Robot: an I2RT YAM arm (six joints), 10 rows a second.
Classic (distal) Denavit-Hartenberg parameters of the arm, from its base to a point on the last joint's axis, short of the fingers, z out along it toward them. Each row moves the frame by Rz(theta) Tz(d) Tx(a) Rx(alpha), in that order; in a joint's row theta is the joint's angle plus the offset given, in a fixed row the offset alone. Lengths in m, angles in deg.
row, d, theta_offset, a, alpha
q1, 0.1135, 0, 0.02, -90
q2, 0, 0, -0.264, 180
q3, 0, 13.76, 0.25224, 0
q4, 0, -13.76, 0.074, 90
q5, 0, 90, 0, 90
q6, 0.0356, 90, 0, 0
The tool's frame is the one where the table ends.
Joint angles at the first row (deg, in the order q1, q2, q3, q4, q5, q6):
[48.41, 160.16, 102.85, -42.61, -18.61, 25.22]
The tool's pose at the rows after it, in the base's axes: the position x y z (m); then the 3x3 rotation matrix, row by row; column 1 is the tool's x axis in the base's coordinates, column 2 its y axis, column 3 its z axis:
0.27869, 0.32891, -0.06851; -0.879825, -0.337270, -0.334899; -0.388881, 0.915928, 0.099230; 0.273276, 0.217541, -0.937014
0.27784, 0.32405, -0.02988; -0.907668, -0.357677, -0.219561; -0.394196, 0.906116, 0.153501; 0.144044, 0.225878, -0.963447
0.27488, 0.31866, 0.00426; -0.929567, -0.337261, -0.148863; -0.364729, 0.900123, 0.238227; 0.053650, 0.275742, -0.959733
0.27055, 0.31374, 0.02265; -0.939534, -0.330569, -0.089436; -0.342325, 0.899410, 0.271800; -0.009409, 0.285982, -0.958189
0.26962, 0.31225, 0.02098; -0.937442, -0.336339, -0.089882; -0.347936, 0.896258, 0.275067; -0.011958, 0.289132, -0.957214
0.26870, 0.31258, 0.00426; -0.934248, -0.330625, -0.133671; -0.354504, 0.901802, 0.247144; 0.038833, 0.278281, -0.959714
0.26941, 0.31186, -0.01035; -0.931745, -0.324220, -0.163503; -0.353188, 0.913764, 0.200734; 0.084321, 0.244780, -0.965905
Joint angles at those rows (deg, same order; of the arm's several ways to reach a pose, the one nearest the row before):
[48.23, 158.16, 100.86, -41.74, -18.41, 24.74]
[48.12, 148.79, 92.07, -35.19, -15.42, 25.34]
[47.91, 140.71, 85.05, -29.75, -15.67, 27.55]
[48.00, 135.88, 80.56, -26.24, -14.38, 28.97]
[47.95, 135.81, 79.90, -25.53, -14.54, 28.58]
[48.01, 139.04, 81.51, -26.86, -15.35, 28.30]
[47.91, 142.14, 83.64, -29.17, -14.83, 28.06]

